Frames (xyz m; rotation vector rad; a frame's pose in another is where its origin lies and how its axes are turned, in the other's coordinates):
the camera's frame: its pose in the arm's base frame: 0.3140 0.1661 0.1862 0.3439 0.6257 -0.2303
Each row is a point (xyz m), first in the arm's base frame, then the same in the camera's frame.
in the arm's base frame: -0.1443 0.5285 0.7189
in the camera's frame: -0.7228 0.3197 0.0217
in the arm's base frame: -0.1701 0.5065 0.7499
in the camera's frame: -0.7596 0.2990 0.0399
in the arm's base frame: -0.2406 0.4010 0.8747
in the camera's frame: -0.8796 0.2106 0.1371
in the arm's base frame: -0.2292 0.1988 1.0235
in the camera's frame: -0.9393 0.0647 0.3329
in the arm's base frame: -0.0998 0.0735 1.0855
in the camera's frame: -0.8615 0.0051 0.4963
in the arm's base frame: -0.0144 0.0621 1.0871
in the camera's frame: -0.7940 0.0217 0.5472
